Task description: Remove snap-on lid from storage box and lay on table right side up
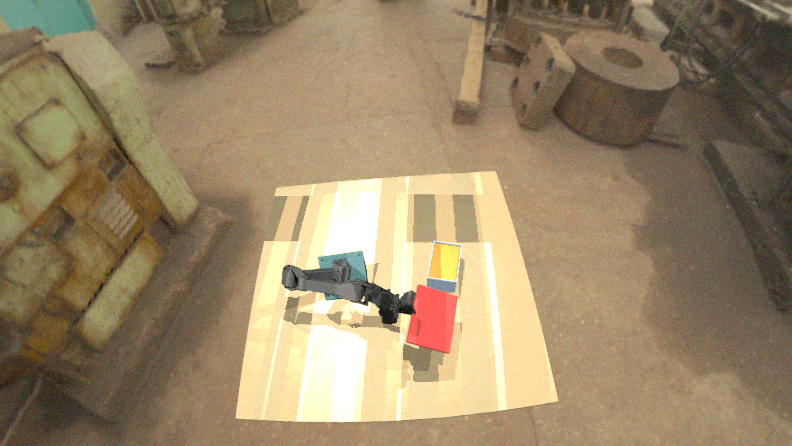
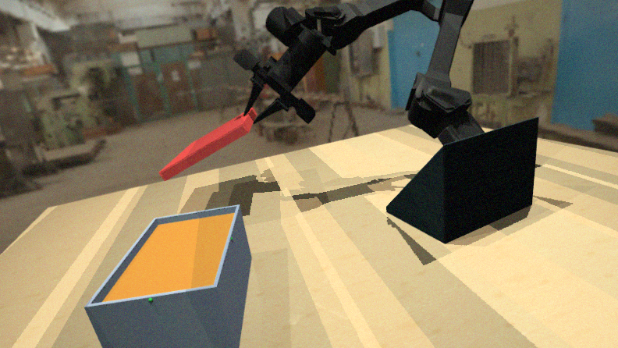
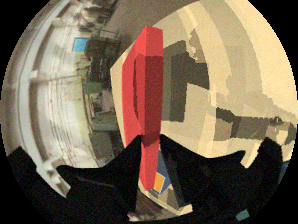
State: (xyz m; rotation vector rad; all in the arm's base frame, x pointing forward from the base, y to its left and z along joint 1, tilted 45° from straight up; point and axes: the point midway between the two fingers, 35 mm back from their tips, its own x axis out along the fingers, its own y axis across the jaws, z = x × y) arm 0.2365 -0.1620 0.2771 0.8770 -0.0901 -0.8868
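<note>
My gripper tip is 7 cm short of the red lid, 3 cm to the left of it and 2 cm above it. From my gripper tip the other things lie so: storage box 20 cm ahead, 26 cm to the left, 14 cm below.
</note>
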